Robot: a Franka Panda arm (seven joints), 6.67 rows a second.
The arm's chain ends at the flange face. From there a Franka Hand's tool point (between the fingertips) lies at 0.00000 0.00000 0.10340 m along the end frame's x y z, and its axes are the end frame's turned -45 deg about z.
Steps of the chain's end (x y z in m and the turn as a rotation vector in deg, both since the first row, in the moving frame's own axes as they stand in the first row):
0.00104, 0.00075, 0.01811, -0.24, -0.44, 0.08
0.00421, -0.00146, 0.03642, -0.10, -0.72, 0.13
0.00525, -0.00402, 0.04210, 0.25, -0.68, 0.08
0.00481, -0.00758, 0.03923, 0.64, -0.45, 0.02
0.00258, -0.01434, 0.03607, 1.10, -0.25, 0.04
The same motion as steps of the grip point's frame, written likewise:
-0.00066, 0.00101, 0.01811, 0.14, -0.48, 0.08
0.00296, 0.00115, 0.03641, 0.44, -0.58, 0.13
0.00601, -0.00032, 0.04209, 0.66, -0.30, 0.08
0.00900, -0.00335, 0.03922, 0.77, 0.13, 0.02
0.01305, -0.01004, 0.03605, 0.95, 0.60, 0.04

